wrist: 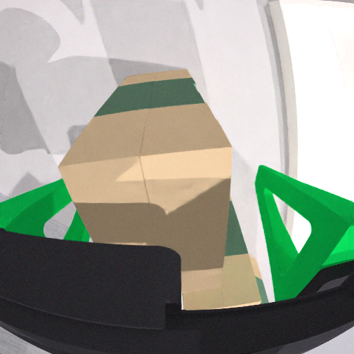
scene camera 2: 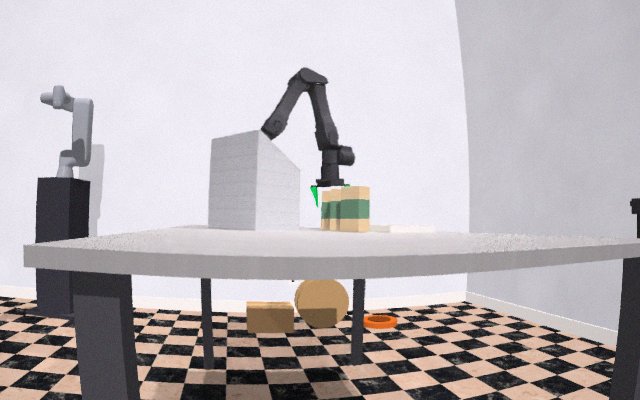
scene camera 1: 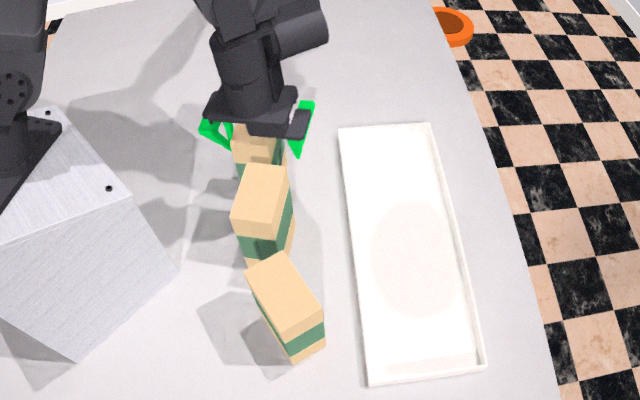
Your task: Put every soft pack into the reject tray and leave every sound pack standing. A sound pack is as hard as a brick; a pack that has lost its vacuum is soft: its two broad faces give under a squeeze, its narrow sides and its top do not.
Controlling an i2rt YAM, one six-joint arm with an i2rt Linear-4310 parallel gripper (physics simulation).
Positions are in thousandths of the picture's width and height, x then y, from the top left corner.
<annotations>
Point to a white reject tray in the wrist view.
At 871,129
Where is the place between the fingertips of my gripper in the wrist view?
499,493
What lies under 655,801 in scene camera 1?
A white reject tray.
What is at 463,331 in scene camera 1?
My gripper.
</annotations>
